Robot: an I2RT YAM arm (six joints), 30 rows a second.
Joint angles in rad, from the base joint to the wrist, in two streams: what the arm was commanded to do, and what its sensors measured. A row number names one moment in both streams.
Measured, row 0:
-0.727 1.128 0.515 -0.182 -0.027 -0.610
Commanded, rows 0 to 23:
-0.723 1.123 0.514 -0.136 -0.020 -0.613
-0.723 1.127 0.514 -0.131 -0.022 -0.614
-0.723 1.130 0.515 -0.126 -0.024 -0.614
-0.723 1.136 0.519 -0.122 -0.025 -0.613
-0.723 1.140 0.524 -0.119 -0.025 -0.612
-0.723 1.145 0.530 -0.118 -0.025 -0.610
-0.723 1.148 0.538 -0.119 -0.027 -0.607
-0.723 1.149 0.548 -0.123 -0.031 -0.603
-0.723 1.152 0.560 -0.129 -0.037 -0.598
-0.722 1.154 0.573 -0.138 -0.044 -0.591
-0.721 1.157 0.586 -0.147 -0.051 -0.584
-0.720 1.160 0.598 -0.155 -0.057 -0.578
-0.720 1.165 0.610 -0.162 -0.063 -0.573
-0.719 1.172 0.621 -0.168 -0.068 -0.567
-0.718 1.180 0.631 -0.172 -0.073 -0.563
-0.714 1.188 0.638 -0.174 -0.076 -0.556
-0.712 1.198 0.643 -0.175 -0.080 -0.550
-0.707 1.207 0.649 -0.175 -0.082 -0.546
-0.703 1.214 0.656 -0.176 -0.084 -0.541
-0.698 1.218 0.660 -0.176 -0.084 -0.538
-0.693 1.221 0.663 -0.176 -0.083 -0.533
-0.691 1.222 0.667 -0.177 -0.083 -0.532
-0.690 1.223 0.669 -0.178 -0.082 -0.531
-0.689 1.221 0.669 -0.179 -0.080 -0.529
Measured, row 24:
-0.700 1.216 0.627 -0.168 -0.058 -0.559
